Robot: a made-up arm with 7 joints. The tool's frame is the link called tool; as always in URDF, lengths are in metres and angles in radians.
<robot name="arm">
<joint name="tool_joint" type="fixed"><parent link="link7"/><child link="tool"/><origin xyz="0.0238 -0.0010 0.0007" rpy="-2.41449 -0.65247 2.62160"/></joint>
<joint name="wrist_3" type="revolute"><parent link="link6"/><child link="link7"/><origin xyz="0.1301 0.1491 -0.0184" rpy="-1.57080 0.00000 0.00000"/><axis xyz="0 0 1"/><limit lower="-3.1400" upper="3.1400" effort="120" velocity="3"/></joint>
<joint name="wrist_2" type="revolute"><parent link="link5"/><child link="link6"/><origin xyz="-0.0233 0.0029 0.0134" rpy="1.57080 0.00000 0.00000"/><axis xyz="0 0 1"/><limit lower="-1.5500" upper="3.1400" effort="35" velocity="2"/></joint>
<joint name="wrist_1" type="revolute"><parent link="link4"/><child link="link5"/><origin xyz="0.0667 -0.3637 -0.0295" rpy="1.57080 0.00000 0.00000"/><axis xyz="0 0 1"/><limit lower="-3.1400" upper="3.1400" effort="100" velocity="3.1"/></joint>
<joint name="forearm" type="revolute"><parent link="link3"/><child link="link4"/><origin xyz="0.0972 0.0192 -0.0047" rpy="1.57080 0.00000 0.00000"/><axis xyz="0 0 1"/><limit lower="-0.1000" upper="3.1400" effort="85" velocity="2.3"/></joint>
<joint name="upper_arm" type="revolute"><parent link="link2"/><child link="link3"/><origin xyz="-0.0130 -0.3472 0.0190" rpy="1.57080 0.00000 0.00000"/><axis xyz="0 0 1"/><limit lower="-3.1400" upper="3.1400" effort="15" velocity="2.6"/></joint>
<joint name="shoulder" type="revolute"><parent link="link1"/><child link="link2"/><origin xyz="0.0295 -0.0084 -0.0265" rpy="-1.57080 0.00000 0.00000"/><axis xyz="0 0 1"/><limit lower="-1.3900" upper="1.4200" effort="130" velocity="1.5"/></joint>
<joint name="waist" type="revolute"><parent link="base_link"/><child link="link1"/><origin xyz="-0.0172 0.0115 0.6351"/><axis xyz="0 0 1"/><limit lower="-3.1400" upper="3.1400" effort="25" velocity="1.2"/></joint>
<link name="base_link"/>
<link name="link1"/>
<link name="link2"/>
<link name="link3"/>
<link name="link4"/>
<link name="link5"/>
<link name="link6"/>
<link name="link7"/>
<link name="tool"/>
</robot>
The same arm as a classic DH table. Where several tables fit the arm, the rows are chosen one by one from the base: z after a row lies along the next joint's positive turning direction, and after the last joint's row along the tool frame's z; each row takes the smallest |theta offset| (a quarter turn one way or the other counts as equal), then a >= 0, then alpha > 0; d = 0 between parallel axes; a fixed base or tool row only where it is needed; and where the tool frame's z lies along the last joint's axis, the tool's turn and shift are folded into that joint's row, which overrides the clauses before.
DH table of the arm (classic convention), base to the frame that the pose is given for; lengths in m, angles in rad. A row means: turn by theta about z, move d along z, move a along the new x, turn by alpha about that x. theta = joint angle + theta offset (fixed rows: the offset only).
base (fixed): a -0.0207  alpha 0.0000  d 0.0000  theta_offset -0.5893
waist: a 0.0295  alpha -1.5708  d 0.6086  theta_offset 0.5893
shoulder: a -0.0130  alpha 1.5708  d 0.0106  theta_offset 0.0000
upper_arm: a 0.0972  alpha 1.5708  d 0.3425  theta_offset 0.0000
forearm: a 0.0667  alpha 1.5708  d -0.0487  theta_offset 0.0000
wrist_1: a -0.0233  alpha 1.5708  d 0.3771  theta_offset 0.0000
wrist_2: a 0.1301  alpha -1.5708  d -0.0213  theta_offset 0.0000
wrist_3: a 0.0113  alpha 2.2064  d 0.1343  theta_offset -1.1188
tool (fixed): a 0.0000  alpha 0.0000  d -0.0261  theta_offset 2.2867
Joint limits (rad, base to tool): -3.1400..3.1400 -1.3900..1.4200 -3.1400..3.1400 -0.1000..3.1400 -3.1400..3.1400 -1.5500..3.1400 -3.1400..3.1400

